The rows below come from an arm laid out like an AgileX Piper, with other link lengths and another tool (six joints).
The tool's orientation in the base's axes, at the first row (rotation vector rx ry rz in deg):
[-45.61 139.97 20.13]
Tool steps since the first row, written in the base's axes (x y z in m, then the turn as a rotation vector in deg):
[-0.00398 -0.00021 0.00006 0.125 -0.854 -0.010]
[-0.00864 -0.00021 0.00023 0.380 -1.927 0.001]
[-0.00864 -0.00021 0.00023 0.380 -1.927 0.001]
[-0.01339 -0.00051 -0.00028 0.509 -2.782 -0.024]
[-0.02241 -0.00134 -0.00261 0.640 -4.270 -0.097]
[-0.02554 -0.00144 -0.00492 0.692 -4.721 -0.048]
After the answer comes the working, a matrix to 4 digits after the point.
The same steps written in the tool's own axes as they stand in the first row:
[0.00277 0.00225 -0.00178 0.318 -0.752 -0.279]
[0.00583 0.00509 -0.00385 0.638 -1.755 -0.608]
[0.00583 0.00509 -0.00385 0.638 -1.755 -0.608]
[0.00948 0.00770 -0.00552 0.963 -2.512 -0.873]
[0.01732 0.01233 -0.00767 1.608 -3.775 -1.349]
[0.02080 0.01398 -0.00711 1.754 -4.159 -1.546]

The tool's axes in the first row as the columns of a matrix, in the base's axes (rounded; the answer above uses it unrounded):
[-0.6788 -0.6066 0.4140]
[-0.4653 0.7913 0.3965]
[-0.5681 0.0765 -0.8194]

